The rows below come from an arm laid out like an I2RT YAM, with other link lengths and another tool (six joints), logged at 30 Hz.
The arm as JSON. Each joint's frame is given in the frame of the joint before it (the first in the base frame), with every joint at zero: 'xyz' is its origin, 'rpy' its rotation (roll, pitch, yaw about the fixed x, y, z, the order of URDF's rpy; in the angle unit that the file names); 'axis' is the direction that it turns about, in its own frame. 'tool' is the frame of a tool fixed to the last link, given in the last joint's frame.
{
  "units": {
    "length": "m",
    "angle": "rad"
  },
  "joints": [
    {
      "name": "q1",
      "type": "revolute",
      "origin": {
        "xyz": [
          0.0,
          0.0,
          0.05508
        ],
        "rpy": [
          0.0,
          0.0,
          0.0
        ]
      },
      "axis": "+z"
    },
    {
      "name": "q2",
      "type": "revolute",
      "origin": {
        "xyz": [
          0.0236,
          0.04,
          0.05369
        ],
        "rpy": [
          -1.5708,
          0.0,
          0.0
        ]
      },
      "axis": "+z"
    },
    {
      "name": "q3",
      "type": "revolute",
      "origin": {
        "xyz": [
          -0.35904,
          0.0,
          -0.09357
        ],
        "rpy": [
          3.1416,
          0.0,
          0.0
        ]
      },
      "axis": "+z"
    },
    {
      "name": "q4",
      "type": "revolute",
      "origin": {
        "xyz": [
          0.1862,
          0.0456,
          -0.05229
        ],
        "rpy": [
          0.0,
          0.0,
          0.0
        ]
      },
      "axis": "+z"
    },
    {
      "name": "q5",
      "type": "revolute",
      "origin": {
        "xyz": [
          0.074,
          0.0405,
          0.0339
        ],
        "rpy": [
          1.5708,
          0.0,
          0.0
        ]
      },
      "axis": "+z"
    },
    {
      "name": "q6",
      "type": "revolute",
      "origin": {
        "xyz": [
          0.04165,
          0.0,
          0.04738
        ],
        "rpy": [
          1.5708,
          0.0,
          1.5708
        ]
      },
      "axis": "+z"
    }
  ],
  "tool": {
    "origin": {
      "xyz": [
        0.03,
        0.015,
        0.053
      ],
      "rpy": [
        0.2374,
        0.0,
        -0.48
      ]
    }
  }
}
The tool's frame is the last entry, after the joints.
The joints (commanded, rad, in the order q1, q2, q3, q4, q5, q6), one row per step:
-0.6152 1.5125 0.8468 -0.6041 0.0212 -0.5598
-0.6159 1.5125 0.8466 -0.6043 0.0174 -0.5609
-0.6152 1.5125 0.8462 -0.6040 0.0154 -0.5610
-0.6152 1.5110 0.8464 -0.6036 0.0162 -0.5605
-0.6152 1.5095 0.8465 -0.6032 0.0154 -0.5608
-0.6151 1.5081 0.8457 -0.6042 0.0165 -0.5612
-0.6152 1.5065 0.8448 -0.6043 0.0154 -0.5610
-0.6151 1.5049 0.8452 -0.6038 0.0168 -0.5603
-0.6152 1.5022 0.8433 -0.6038 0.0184 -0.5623
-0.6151 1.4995 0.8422 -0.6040 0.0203 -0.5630
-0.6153 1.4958 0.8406 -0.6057 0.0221 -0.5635
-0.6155 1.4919 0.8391 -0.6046 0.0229 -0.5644
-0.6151 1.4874 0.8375 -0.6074 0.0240 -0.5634
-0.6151 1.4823 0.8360 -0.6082 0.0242 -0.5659
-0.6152 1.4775 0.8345 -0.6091 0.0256 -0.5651
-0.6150 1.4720 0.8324 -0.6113 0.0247 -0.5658
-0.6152 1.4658 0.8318 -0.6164 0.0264 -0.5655
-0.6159 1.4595 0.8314 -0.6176 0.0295 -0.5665
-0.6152 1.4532 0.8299 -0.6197 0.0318 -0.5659
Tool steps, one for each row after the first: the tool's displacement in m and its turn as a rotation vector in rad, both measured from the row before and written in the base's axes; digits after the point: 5 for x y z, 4 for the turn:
0.00007 0.00020 -0.00017 0.0029 -0.0016 0.0015
0.00022 0.00027 -0.00014 0.0016 -0.0010 0.0014
-0.00012 -0.00001 0.00038 -0.0017 -0.0014 -0.0007
-0.00001 0.00010 0.00032 -0.0006 -0.0020 0.0005
-0.00046 0.00023 0.00010 -0.0007 0.0010 0.0002
-0.00030 0.00031 0.00008 0.0006 -0.0011 0.0000
-0.00010 -0.00007 0.00047 -0.0024 -0.0014 -0.0010
-0.00070 0.00029 0.00019 -0.0022 0.0006 0.0013
-0.00059 0.00022 0.00035 -0.0025 0.0000 0.0002
-0.00103 0.00047 0.00036 -0.0017 0.0008 -0.0003
-0.00059 0.00028 0.00052 -0.0029 -0.0022 0.0004
-0.00114 0.00079 0.00041 -0.0007 0.0003 -0.0009
-0.00084 0.00058 0.00064 -0.0024 -0.0017 0.0023
-0.00101 0.00053 0.00058 -0.0023 -0.0014 -0.0013
-0.00113 0.00096 0.00045 -0.0002 -0.0013 0.0011
-0.00156 0.00085 0.00084 -0.0015 0.0005 -0.0010
-0.00116 0.00029 0.00115 -0.0054 -0.0019 -0.0007
-0.00124 0.00079 0.00080 -0.0032 -0.0011 -0.0006

